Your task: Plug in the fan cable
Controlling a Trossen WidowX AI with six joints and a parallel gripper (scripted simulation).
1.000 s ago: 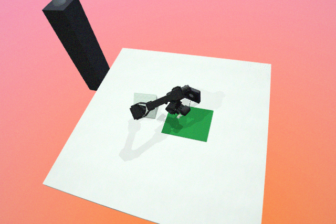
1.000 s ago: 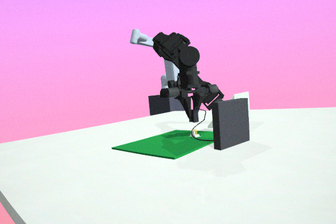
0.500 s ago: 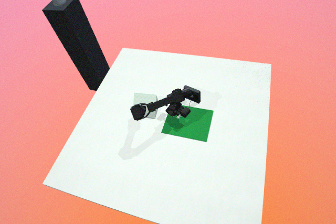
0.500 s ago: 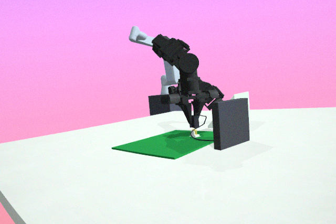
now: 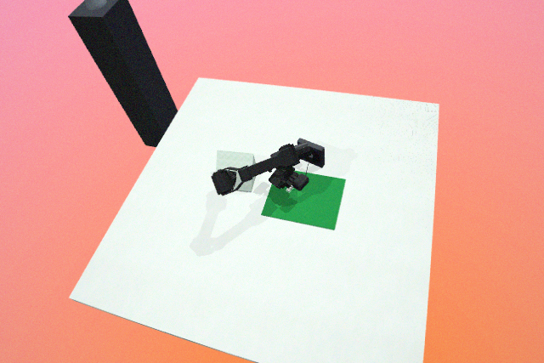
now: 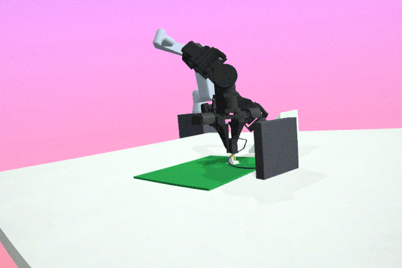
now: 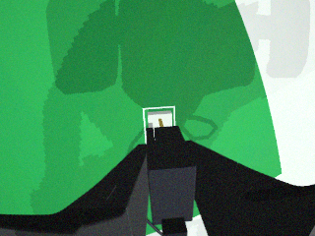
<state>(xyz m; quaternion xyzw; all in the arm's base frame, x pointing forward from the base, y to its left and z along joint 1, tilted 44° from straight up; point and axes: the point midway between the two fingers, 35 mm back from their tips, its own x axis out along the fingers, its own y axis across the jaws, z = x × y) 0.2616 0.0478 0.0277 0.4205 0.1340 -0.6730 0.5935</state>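
The white four-pin fan header is 40 mm below my gripper tip and 10 mm to the left of it. Also, from my gripper tip: green board: 70 mm ahead, 60 mm below, 20 mm to the right; then fan: 160 mm to the left, 60 mm ahead, 20 mm above; then dark fan plug: 10 mm to the left, 10 mm above.
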